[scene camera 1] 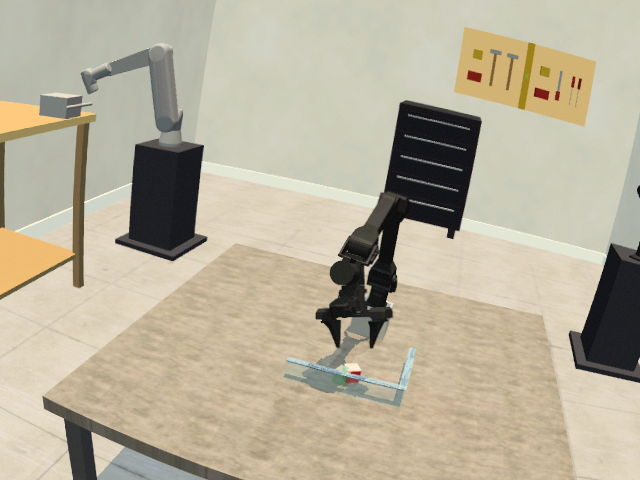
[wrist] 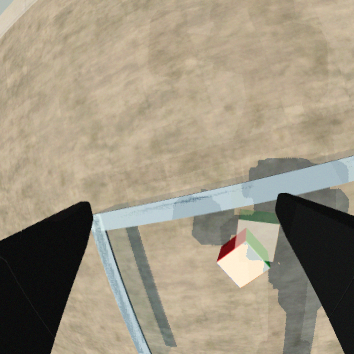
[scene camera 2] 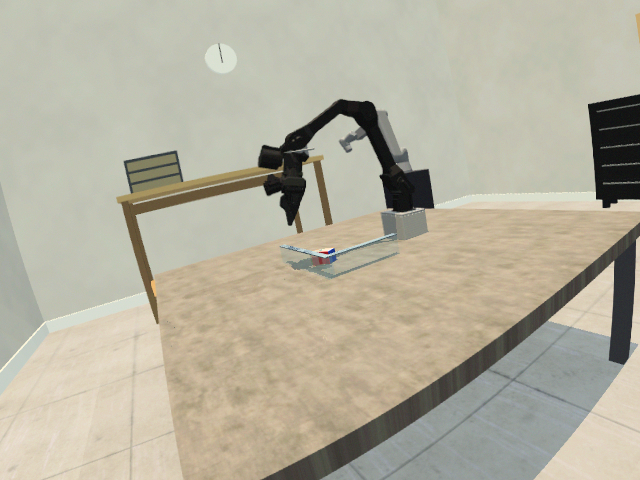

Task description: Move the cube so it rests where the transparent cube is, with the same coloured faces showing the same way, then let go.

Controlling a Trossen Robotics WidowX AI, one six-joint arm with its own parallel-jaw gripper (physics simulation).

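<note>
The cube sits on the table inside the corner of two low glass walls, cream face up, with red and green sides in the wrist view. In scene camera 2 the cube shows red, blue and white through the glass. The transparent cube overlaps it, turned differently, pale on top, its green side toward the long wall. It cannot be told apart in scene camera 2. My gripper is open and empty, above the walled area; in the wrist view the cube lies nearer the right finger.
The long glass wall runs close beside the transparent cube. The short glass wall meets it at a corner. The arm's grey base block stands on the table.
</note>
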